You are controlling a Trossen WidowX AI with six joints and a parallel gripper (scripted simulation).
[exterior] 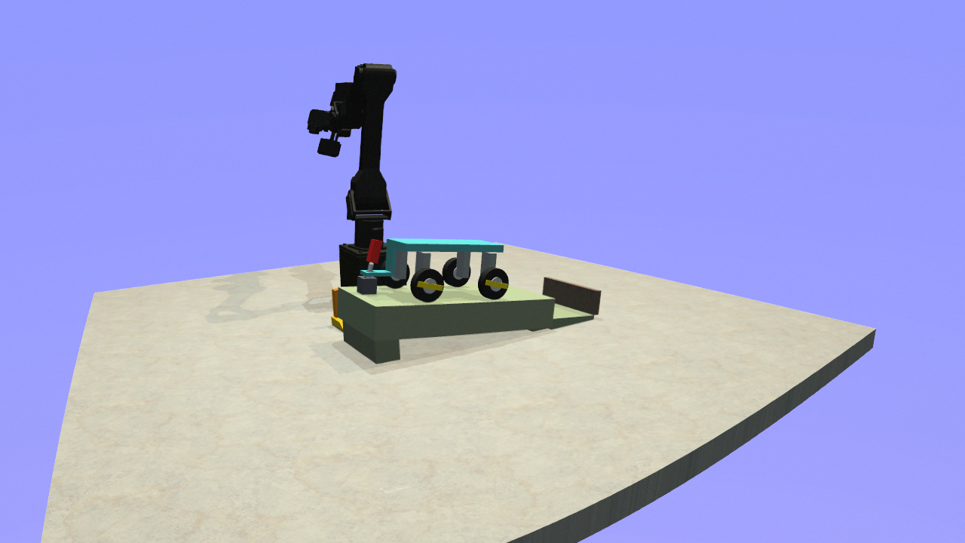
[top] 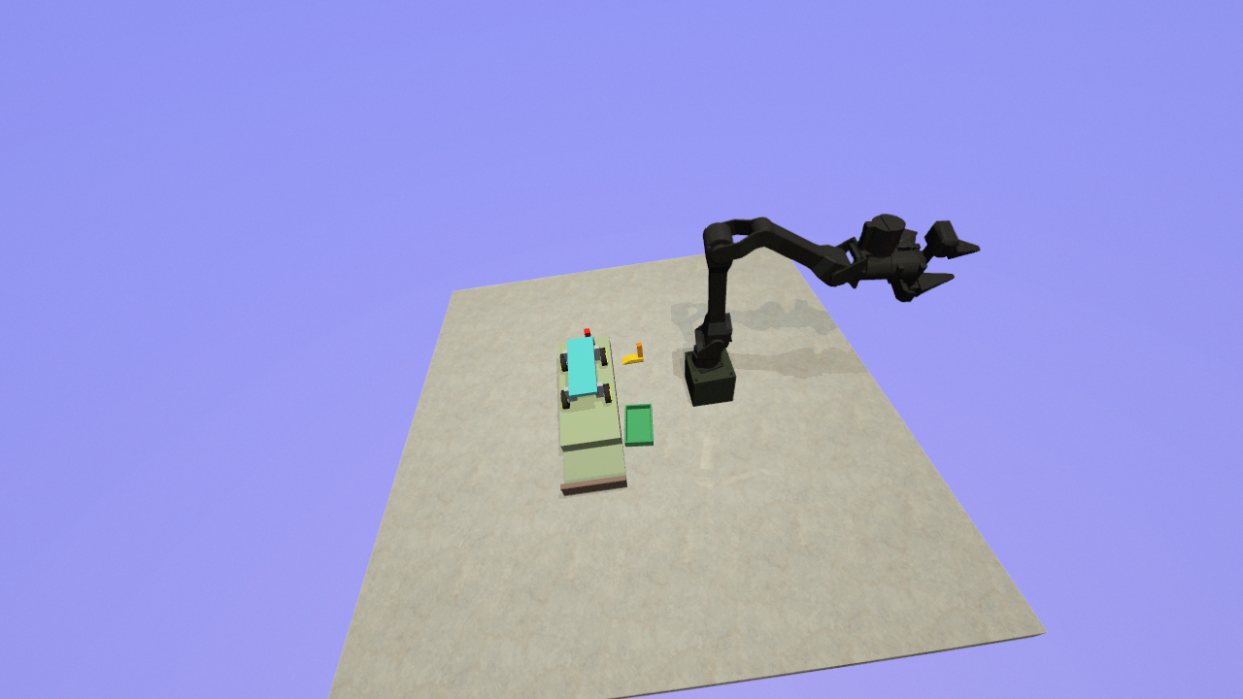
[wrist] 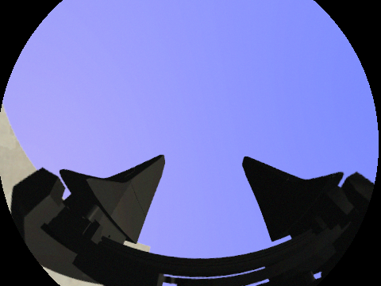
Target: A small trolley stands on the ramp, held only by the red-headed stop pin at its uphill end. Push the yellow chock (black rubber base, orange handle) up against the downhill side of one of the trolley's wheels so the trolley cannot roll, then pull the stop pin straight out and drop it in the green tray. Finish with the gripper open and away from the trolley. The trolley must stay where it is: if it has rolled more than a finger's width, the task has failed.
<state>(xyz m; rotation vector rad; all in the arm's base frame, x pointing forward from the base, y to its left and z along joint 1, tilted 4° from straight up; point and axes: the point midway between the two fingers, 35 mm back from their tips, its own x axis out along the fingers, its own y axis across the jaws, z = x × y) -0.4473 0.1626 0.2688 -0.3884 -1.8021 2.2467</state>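
Right now the yellow chock is 620 mm ahead of my gripper tip, 360 mm to the right of it and 370 mm below it. Also, from my gripper tip: red-headed stop pin (740 mm ahead, 370 mm to the right, 260 mm below); then trolley (780 mm ahead, 260 mm to the right, 280 mm below); then green tray (680 mm ahead, 120 mm to the right, 400 mm below).
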